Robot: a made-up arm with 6 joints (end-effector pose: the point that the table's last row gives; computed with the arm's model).
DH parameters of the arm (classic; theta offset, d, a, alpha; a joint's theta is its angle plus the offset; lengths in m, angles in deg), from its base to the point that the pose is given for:
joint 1: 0 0.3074 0 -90
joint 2: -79.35 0 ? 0
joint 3: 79.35 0 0.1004 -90
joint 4: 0 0.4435 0 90
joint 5: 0 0 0.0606 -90
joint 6: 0 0.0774 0 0
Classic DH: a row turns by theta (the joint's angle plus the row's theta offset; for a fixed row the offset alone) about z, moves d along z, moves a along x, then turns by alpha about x.
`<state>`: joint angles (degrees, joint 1 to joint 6).
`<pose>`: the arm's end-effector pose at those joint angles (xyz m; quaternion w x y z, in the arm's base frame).
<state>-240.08 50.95 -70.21 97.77 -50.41 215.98</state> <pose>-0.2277 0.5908 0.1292 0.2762 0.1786 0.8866 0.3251</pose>
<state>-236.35 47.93 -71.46 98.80 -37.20 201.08</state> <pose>-0.2820 0.5932 0.1469 0.1858 0.0334 0.9394 0.2861</pose>
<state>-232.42 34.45 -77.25 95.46 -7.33 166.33</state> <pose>-0.3937 0.6258 0.3130 0.0336 0.3410 -0.8670 -0.3618</pose>
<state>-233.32 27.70 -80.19 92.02 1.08 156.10</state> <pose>-0.4027 0.6395 0.4207 0.0654 0.4422 -0.7801 -0.4377</pose>
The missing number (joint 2, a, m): 0.4504
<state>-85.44 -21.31 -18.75 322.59 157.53 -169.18</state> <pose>-0.0363 -0.1993 0.4685 0.8360 -0.3988 -0.2916 -0.2387</pose>
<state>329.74 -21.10 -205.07 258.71 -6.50 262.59</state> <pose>-0.4084 0.3166 1.0433 0.8308 -0.0893 -0.3742 -0.4022</pose>
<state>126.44 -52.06 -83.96 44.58 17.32 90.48</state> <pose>0.0293 0.0015 1.1174 0.6382 -0.4757 -0.0624 0.6021</pose>
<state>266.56 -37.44 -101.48 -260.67 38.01 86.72</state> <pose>-0.0047 -0.0772 1.1838 0.7314 0.0210 0.4121 -0.5429</pose>
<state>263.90 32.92 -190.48 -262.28 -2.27 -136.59</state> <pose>-0.1077 -0.4143 1.1480 0.9069 0.1638 -0.1113 0.3718</pose>
